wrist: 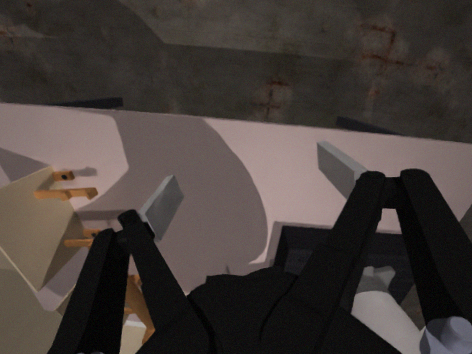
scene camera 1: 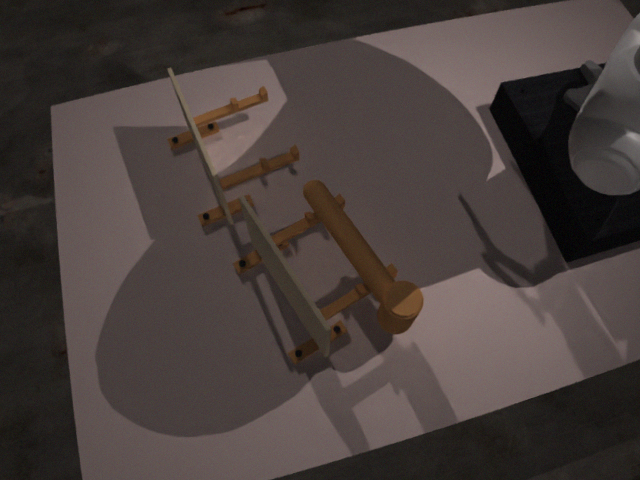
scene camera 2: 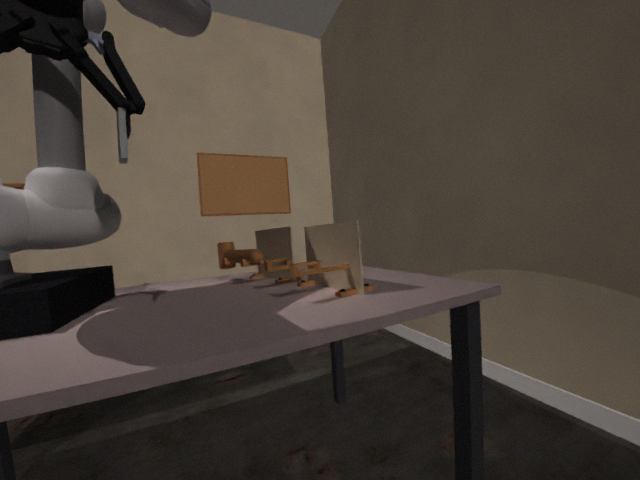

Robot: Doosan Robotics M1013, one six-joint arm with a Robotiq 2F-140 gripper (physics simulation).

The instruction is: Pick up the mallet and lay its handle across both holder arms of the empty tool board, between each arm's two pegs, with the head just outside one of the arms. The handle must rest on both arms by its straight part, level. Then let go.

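The brown mallet [scene camera 1: 352,245] [scene camera 2: 242,257] lies across both arms of the nearer tool board [scene camera 1: 285,276] [scene camera 2: 273,249] in scene camera 1, its handle between the pegs and its head just outside the lower arm. In the wrist view the mallet [wrist: 138,302] is partly hidden behind a finger. The other tool board [scene camera 1: 205,159] [scene camera 2: 330,253] [wrist: 37,235] stands upright and empty, with two orange arms, each with two pegs. My gripper [wrist: 245,171] is wide open and empty, high above the table and apart from the mallet. In scene camera 2 one finger shows at upper left.
The boards stand end to end on the pinkish table [scene camera 1: 155,444] [scene camera 2: 217,356]. The arm's black base block [scene camera 1: 537,170] [scene camera 2: 62,304] stands on the table's opposite side. The loaded board's panel and mallet head rise beside the empty board. Part of the white arm [scene camera 1: 610,134] hangs over the base block.
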